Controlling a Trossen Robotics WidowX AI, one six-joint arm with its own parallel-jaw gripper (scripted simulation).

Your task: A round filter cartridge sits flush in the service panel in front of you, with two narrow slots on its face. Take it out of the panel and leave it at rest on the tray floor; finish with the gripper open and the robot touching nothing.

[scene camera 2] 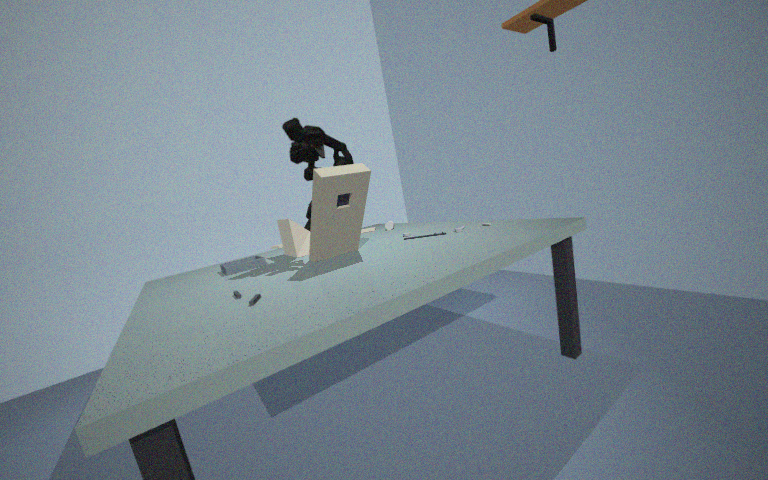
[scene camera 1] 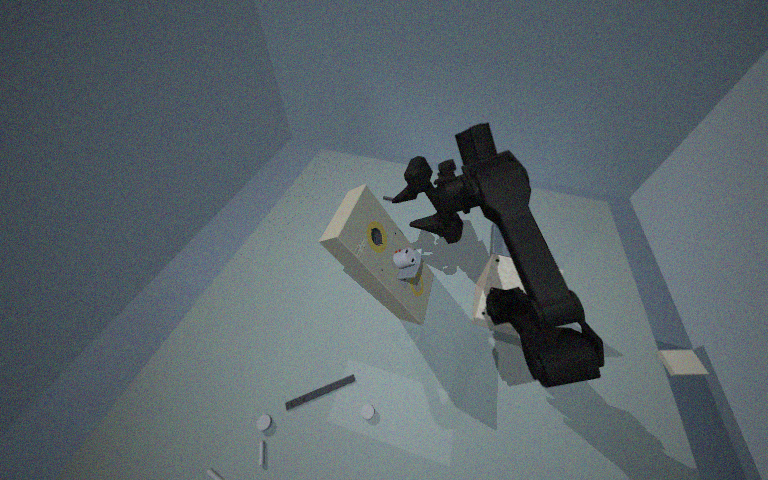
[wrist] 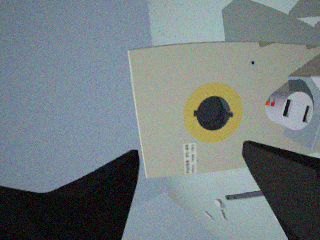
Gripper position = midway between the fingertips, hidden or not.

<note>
The gripper point(scene camera 1: 401, 213) is open, with nothing in its grasp. Further things: a round filter cartridge point(wrist: 285, 108) and a beige service panel point(scene camera 1: 362, 236).
The gripper shows as well in scene camera 2 point(scene camera 2: 323, 167) and in the wrist view point(wrist: 191, 152). The beige service panel shows as well in the wrist view point(wrist: 196, 103). Scene camera 2 misses the round filter cartridge, which is hidden by the beige service panel.
</note>
